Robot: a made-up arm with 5 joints.
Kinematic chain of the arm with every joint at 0, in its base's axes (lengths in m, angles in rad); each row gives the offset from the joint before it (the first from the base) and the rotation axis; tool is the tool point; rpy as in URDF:
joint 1: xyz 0 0 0.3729 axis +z
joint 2: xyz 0 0 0 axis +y
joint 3: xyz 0.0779 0 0.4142 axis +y
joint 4: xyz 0.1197 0 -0.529 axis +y
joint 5: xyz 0.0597 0 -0.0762 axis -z
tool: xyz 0 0 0 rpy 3.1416 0 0
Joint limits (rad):
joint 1: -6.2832..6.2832
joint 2: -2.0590..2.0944
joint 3: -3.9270..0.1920
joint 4: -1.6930..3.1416
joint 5: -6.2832..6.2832
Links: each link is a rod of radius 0.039 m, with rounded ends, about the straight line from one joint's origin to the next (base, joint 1, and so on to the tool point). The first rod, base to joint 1, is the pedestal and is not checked.
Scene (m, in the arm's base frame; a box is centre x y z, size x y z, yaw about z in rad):
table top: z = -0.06
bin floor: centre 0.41 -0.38 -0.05 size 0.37 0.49 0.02 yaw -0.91
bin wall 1: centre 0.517 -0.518 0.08 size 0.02 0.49 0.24 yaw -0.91
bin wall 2: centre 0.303 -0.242 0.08 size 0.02 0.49 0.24 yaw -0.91
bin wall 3: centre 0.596 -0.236 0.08 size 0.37 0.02 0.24 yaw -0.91
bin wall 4: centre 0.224 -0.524 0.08 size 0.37 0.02 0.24 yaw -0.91
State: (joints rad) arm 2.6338 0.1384 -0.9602 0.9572 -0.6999
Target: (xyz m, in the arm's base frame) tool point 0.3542 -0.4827 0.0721
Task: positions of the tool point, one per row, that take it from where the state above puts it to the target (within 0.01 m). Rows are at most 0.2 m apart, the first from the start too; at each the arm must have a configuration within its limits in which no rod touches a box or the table.
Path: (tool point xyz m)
1: -0.6292 0.1517 0.4086
2: -0.6419 -0.0222 0.4009
3: -0.6076 -0.1918 0.3934
4: -0.5297 -0.3447 0.3860
5: -0.4145 -0.4700 0.3786
6: -0.2711 -0.5590 0.3713
7: -0.1105 -0.6058 0.3641
8: 0.0553 -0.6077 0.3570
9: 0.2140 -0.5653 0.3500
10: 0.3542 -0.4827 0.3431
11: 0.3634 -0.4953 0.2116
12: 0.3542 -0.4827 0.0721

